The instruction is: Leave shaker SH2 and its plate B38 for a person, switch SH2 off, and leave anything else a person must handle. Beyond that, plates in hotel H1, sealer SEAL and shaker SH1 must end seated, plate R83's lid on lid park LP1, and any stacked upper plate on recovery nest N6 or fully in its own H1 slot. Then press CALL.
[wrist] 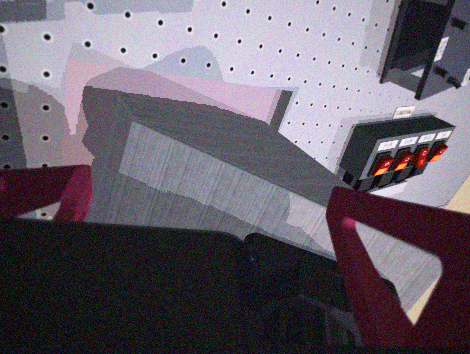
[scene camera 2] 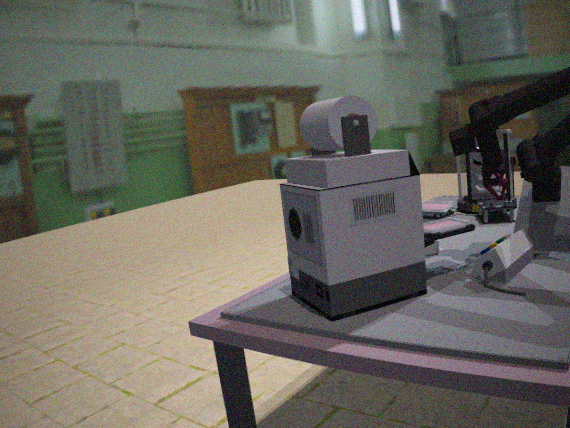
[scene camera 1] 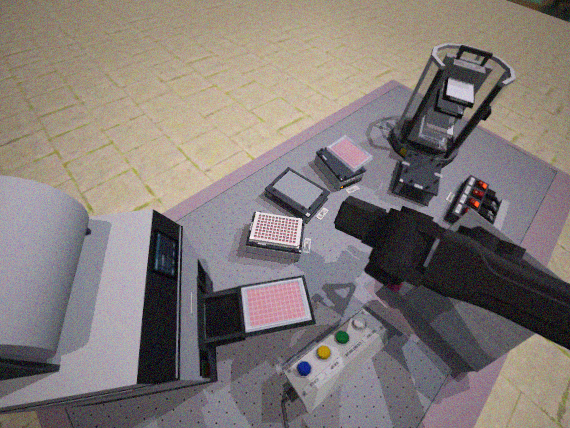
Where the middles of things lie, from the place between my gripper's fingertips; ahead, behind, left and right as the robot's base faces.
The grey lid (scene camera 1: pixel 302 192) lies 33 cm ahead of my hand, 13 cm below it and 4 cm to the right of it. The rest, counted from my hand: plate hotel (scene camera 1: pixel 491 75): 60 cm to the right, 21 cm ahead.
